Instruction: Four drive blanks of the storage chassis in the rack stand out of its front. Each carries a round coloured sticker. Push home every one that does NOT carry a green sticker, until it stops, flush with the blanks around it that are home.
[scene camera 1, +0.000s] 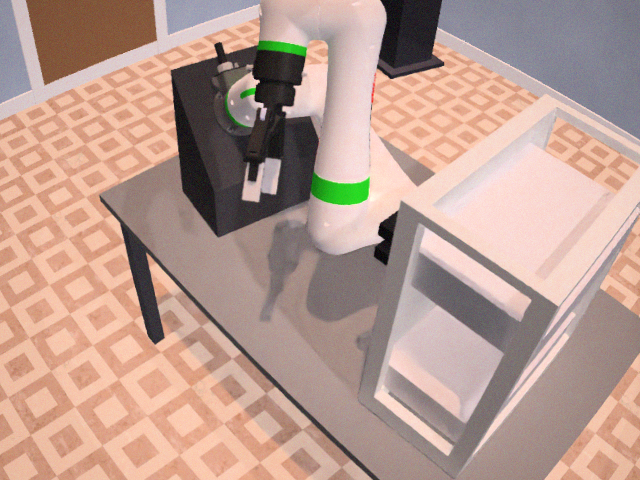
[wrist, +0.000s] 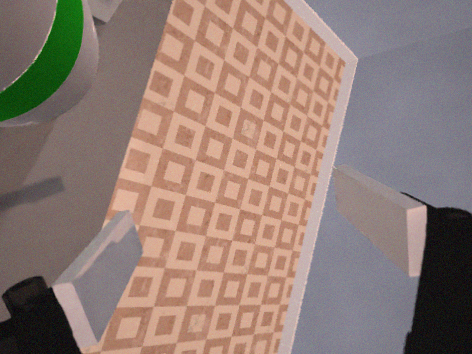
Labels:
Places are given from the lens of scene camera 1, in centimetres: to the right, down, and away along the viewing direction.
pale rack (scene camera 1: 491, 263): 25, 3, 88

